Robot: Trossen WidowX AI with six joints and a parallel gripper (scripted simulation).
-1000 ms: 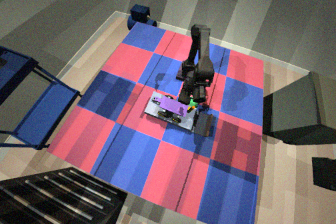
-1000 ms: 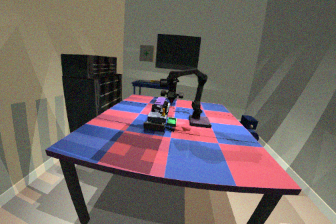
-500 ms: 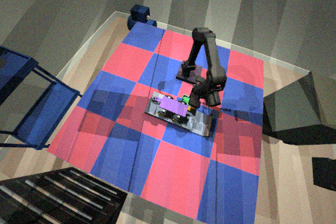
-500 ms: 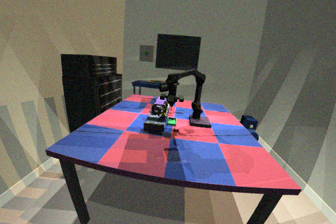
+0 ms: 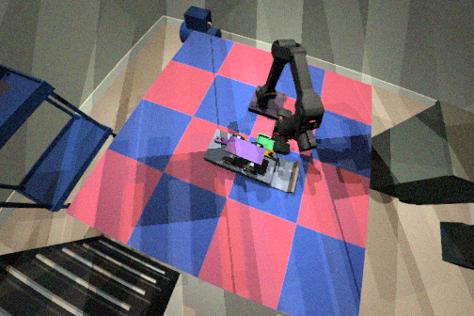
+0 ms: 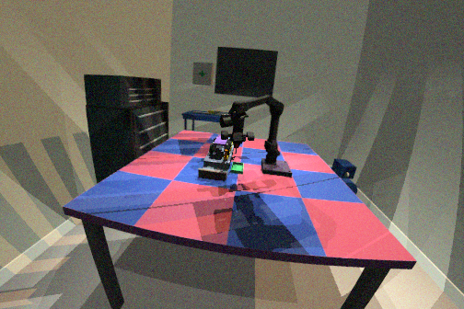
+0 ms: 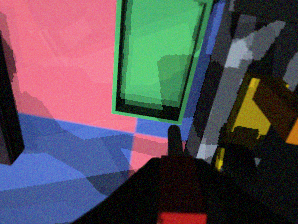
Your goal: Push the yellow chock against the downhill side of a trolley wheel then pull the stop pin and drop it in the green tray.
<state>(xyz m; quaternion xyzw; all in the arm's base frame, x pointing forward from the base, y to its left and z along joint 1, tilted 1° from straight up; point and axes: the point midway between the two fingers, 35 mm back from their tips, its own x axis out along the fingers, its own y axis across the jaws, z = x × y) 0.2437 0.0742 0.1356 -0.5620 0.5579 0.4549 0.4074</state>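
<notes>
The red-headed stop pin lies right at my gripper tip. From my gripper tip the other things lie so: green tray: 2 cm behind, 14 cm below; then trolley: 9 cm ahead, 11 cm to the right, 2 cm below; then yellow chock: 5 cm ahead, 1 cm to the right, 6 cm below.
</notes>
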